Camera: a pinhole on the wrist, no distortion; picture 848 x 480 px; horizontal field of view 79.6 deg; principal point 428.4 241.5 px. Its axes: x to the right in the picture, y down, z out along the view. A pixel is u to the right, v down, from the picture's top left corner.
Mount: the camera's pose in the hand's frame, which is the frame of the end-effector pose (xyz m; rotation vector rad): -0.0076 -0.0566 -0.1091 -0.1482 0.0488 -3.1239
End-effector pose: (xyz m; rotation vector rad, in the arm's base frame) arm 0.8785 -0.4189 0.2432 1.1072 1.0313 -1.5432
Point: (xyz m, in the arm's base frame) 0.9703 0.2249 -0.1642
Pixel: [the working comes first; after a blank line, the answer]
In the camera's frame: -0.3088 -0.0357 -0.5937

behind the camera
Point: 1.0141 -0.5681 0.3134
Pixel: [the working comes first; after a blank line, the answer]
In the camera's frame: 0.0682 -0.2197 0.2326

outside the picture
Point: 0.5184 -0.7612 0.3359
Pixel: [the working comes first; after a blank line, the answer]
In the camera's frame: 0.0088 0.2184 0.5294

436.8 451.4
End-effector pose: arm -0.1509 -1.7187 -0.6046 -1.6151 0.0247 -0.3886
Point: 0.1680 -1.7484 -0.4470
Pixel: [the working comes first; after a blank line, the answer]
In the camera's frame: -0.3345 0.0239 0.1927

outside the picture
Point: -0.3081 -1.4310 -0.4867
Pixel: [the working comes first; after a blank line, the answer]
In the camera's frame: 0.2175 0.1049 0.3260

767.8 405.2
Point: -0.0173 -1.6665 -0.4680
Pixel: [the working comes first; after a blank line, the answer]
In the camera's frame: -0.1326 0.0476 0.2054

99.9 359.6
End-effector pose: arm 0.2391 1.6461 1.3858 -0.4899 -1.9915 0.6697
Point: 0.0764 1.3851 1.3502
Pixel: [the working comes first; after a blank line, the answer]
In the camera's frame: 0.1244 0.1210 0.3269

622.0 429.8
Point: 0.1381 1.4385 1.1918
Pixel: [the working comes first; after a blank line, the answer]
In the camera's frame: 0.2238 -0.0258 0.3089

797.0 198.9
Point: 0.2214 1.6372 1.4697
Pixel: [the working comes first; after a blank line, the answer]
In the camera's frame: -0.0569 0.0025 0.0990

135.7 254.4
